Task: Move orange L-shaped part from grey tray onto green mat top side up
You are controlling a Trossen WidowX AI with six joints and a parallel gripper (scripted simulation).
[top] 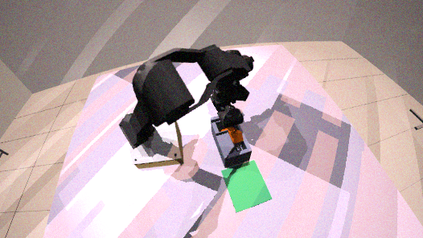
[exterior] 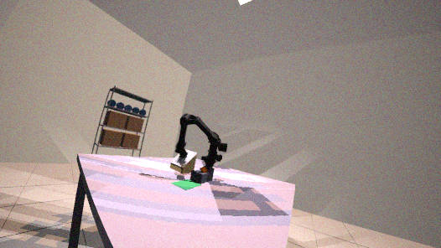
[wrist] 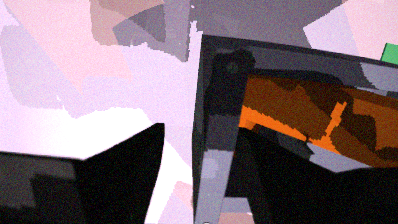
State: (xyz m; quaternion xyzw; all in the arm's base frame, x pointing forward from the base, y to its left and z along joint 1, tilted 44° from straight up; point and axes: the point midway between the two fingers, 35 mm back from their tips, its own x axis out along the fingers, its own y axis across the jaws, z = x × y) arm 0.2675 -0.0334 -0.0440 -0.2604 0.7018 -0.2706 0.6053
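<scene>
The orange L-shaped part is 5 cm to the right of my gripper tip and 2 cm below it. From my gripper tip the other things lie so: green mat 23 cm to the right, 8 cm below.
</scene>
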